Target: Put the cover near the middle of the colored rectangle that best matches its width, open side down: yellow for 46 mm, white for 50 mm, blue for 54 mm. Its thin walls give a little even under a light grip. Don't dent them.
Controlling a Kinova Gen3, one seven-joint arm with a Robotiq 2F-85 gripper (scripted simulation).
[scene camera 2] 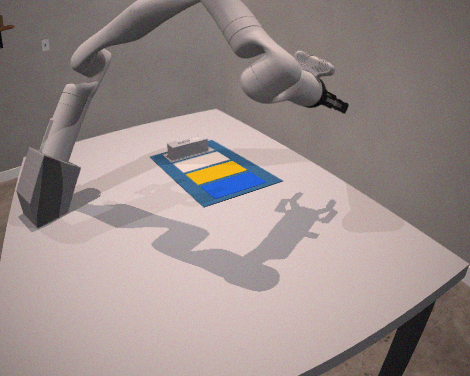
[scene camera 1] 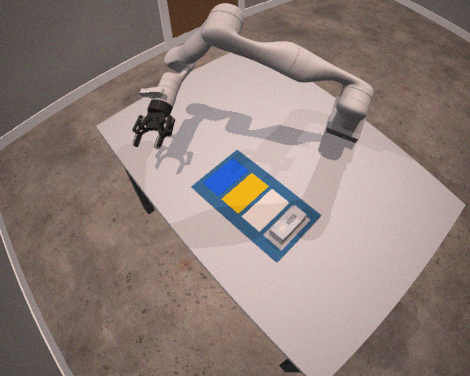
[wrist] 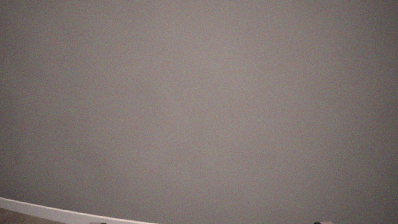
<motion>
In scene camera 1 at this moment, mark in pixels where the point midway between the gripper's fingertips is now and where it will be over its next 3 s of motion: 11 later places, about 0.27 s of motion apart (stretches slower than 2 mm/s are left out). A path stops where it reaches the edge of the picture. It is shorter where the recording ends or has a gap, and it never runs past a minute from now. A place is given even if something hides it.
The gripper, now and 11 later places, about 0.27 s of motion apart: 145,147; 147,148; 152,150; 158,152; 168,156; 179,161; 192,167; 206,173; 223,181; 240,191; 256,198; 268,204
</motion>
